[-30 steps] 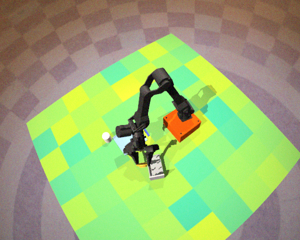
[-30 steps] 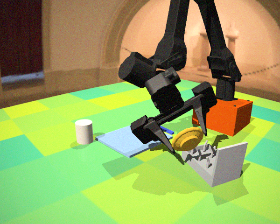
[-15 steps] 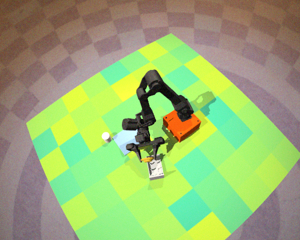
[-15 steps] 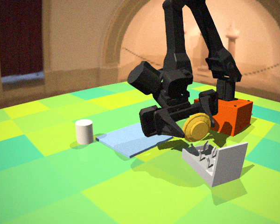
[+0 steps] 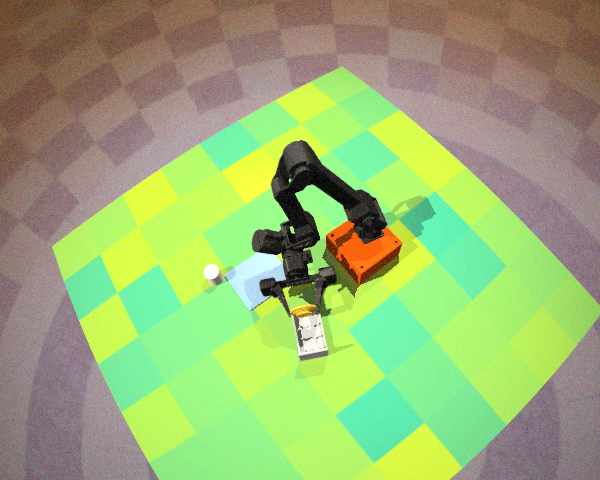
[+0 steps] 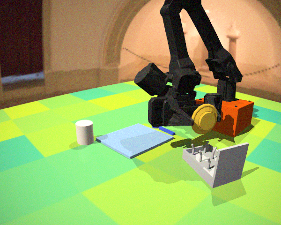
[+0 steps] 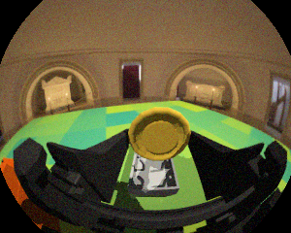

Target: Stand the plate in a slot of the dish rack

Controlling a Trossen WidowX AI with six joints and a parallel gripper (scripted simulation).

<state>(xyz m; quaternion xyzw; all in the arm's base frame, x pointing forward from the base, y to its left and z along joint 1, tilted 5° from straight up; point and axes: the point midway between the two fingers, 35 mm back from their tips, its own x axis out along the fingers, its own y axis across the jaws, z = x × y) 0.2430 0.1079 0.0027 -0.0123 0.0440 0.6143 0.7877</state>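
Right now my gripper tip is 3 cm to the right of the grey dish rack and 7 cm above it. The rest, counted from my gripper tip: blue spoon: 3 cm behind, 20 cm to the right, 9 cm below; yellow plate: 1 cm to the right; light blue mat: 6 cm ahead, 18 cm to the right, 9 cm below.
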